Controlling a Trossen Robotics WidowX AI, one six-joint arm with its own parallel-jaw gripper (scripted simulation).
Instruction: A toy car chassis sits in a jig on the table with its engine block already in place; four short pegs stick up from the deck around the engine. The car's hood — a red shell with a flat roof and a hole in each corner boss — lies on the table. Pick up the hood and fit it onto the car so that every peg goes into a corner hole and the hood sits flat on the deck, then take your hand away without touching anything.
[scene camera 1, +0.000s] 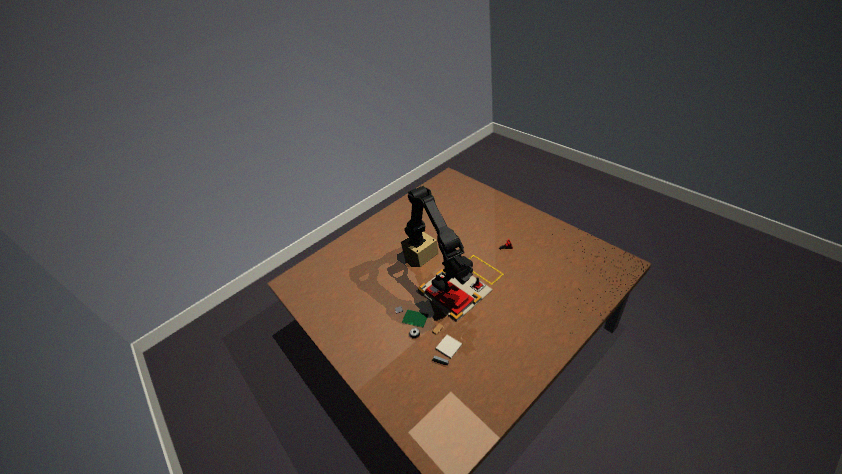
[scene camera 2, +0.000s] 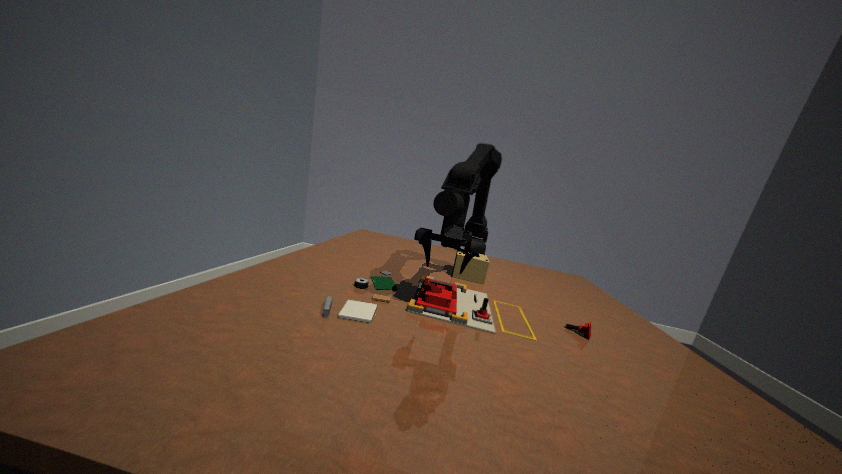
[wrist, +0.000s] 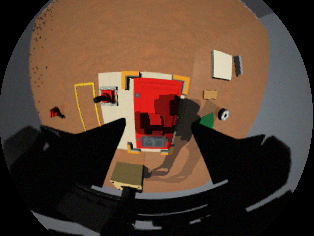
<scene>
The gripper (scene camera 2: 443, 270) is open, with nothing in its grasp. Further things: a red hood (wrist: 158, 102).
The gripper is seen too in the wrist view (wrist: 160, 123).
</scene>
